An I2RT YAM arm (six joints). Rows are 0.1 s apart.
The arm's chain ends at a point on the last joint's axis. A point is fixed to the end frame.
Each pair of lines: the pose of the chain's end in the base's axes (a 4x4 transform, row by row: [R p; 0 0 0 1], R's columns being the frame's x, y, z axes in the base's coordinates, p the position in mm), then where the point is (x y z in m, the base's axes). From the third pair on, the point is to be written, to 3 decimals.
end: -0.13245 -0.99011 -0.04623 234.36; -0.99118 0.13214 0.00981 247.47; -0.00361 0.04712 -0.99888 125.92; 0 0 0 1
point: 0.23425 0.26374 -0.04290
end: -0.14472 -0.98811 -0.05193 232.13; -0.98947 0.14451 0.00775 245.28; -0.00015 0.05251 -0.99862 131.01; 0 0 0 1
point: 0.23124 0.26110 -0.03785
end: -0.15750 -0.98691 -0.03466 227.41; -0.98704 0.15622 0.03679 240.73; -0.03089 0.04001 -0.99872 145.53; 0 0 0 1
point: 0.230 0.261 -0.023
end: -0.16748 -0.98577 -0.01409 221.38; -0.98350 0.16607 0.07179 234.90; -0.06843 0.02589 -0.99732 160.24; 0 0 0 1
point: 0.227 0.261 -0.007
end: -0.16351 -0.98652 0.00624 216.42; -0.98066 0.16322 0.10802 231.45; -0.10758 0.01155 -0.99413 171.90; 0 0 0 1
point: 0.226 0.264 0.006
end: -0.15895 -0.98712 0.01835 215.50; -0.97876 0.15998 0.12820 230.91; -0.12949 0.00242 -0.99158 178.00; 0 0 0 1
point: 0.227 0.267 0.013
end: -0.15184 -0.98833 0.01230 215.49; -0.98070 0.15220 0.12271 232.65; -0.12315 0.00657 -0.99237 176.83; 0 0 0 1
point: 0.226 0.268 0.011
